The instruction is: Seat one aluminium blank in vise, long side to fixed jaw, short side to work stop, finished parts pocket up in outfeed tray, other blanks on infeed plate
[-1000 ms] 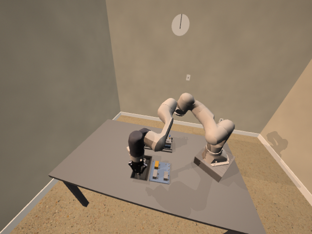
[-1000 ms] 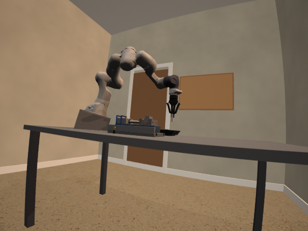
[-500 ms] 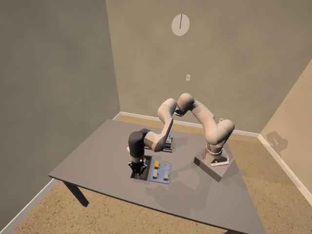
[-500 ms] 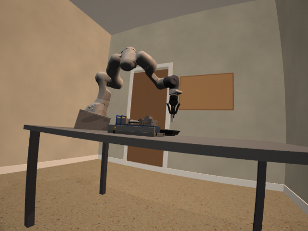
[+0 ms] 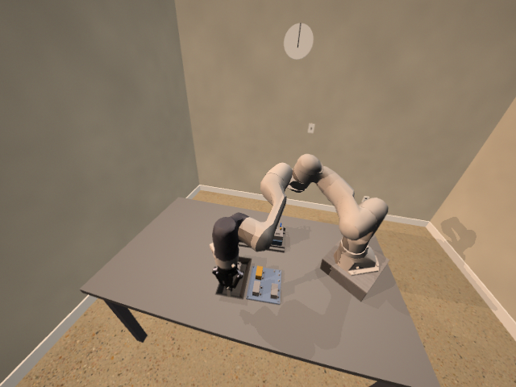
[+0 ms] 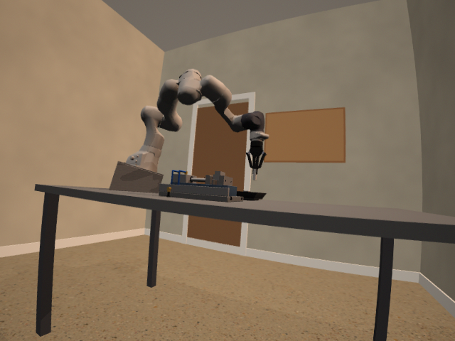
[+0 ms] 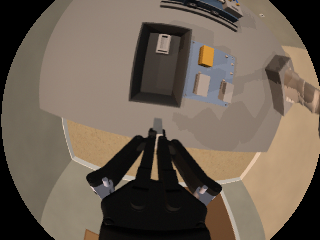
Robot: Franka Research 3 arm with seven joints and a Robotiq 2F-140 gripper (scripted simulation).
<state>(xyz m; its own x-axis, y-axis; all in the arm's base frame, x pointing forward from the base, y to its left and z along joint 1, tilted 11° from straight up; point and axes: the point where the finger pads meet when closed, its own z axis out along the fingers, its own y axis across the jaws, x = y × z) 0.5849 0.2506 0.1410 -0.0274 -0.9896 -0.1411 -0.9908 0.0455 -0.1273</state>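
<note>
My gripper is now 460 mm to the left of the vise, 110 mm past it and 110 mm above it. Also, from my hand: brass blank 180 mm to the right, 120 mm below, 120 mm behind.
</note>
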